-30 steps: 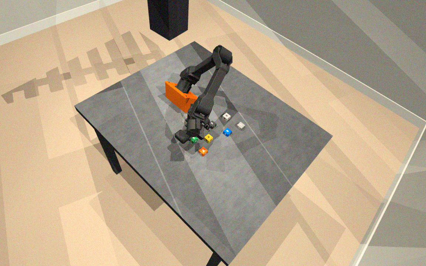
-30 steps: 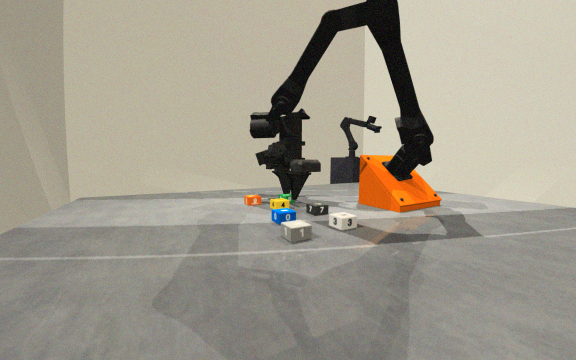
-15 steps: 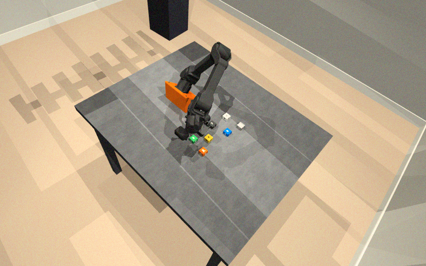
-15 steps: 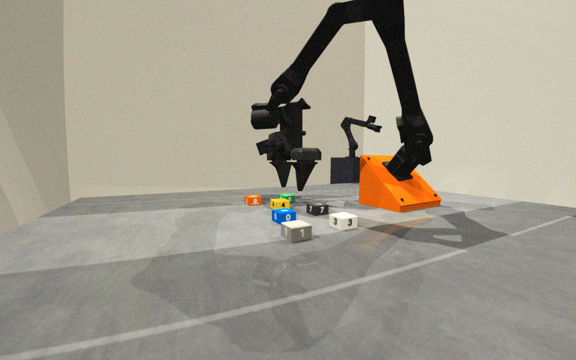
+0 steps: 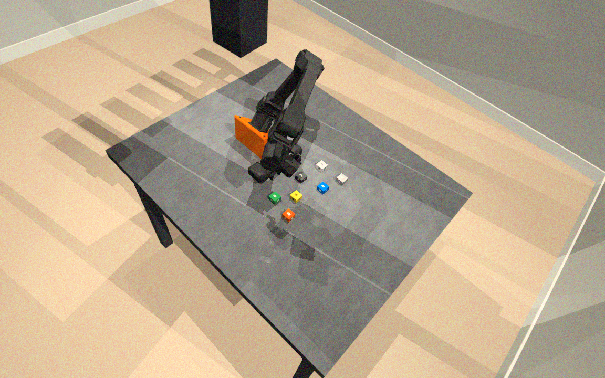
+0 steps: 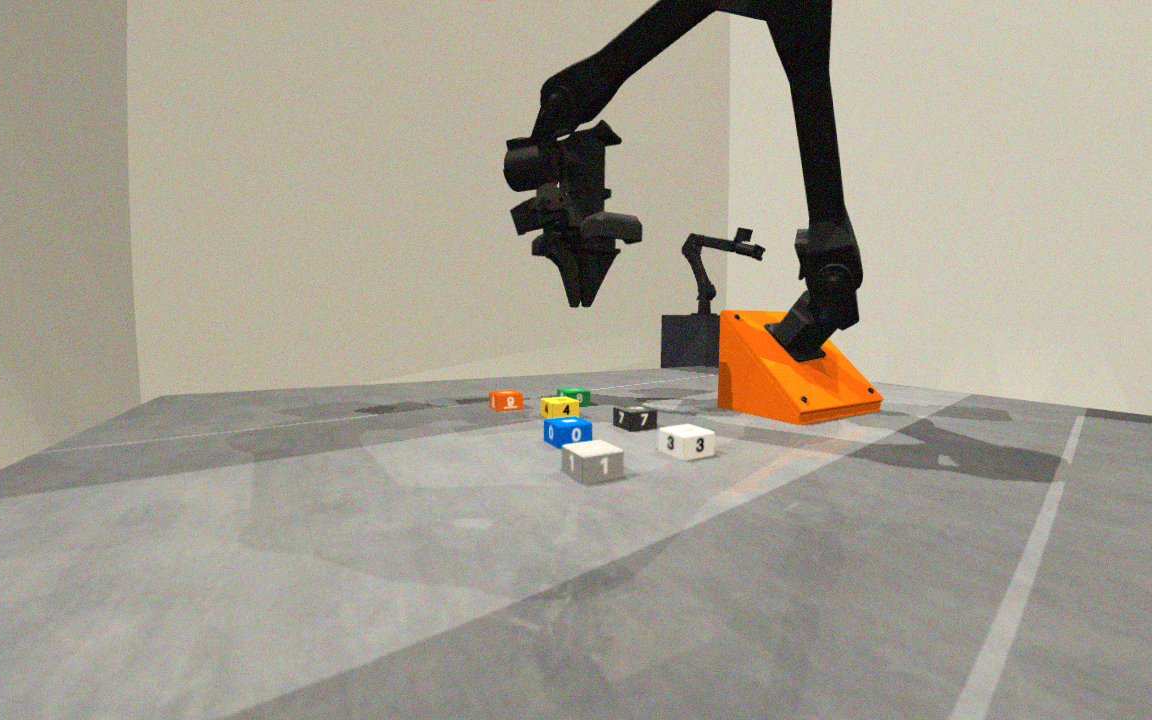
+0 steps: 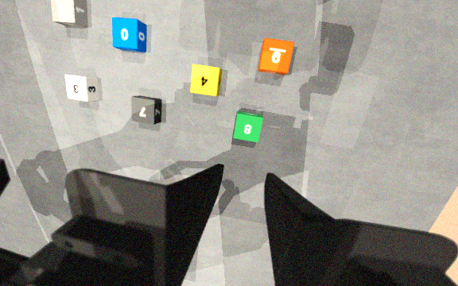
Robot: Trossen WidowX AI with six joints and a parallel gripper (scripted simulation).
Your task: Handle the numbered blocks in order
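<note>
My gripper tip is 9 cm short of the orange block, 2 cm to the left of it and 11 cm above it. Also, from my gripper tip: black 7 block: 2 cm ahead, 14 cm to the left, 11 cm below; green block: 1 cm ahead, 11 cm below; yellow 4 block: 6 cm ahead, 5 cm to the left, 11 cm below.
</note>
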